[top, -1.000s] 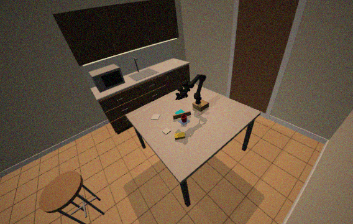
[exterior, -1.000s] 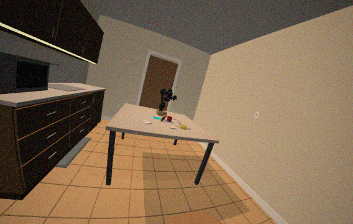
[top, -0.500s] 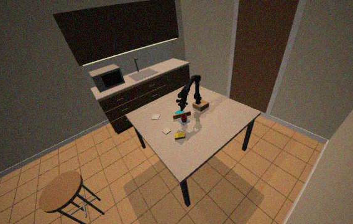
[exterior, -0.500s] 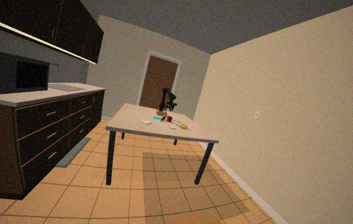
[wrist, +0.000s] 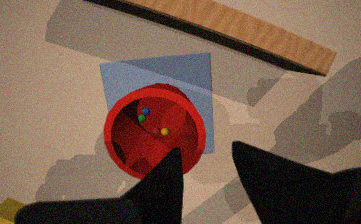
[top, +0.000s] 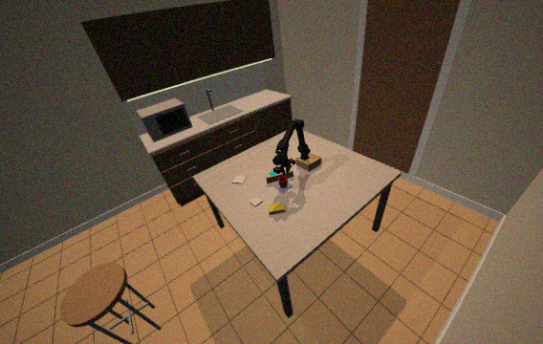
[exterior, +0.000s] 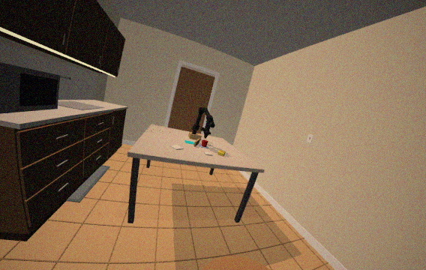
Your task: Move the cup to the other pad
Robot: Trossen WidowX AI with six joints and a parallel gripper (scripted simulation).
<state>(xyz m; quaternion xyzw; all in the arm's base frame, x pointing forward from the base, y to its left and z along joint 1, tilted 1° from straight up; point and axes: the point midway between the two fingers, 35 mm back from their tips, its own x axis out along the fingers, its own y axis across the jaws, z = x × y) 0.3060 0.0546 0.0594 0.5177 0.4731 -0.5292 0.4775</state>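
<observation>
The red cup is 6 cm below my gripper tip and 3 cm ahead of it. The rest, counted from my gripper tip: wooden bar: 8 cm to the right, 8 cm below, 1 cm behind; yellow block: 25 cm ahead, 14 cm to the left, 9 cm below; blue pad: 11 cm below, 4 cm ahead.
</observation>
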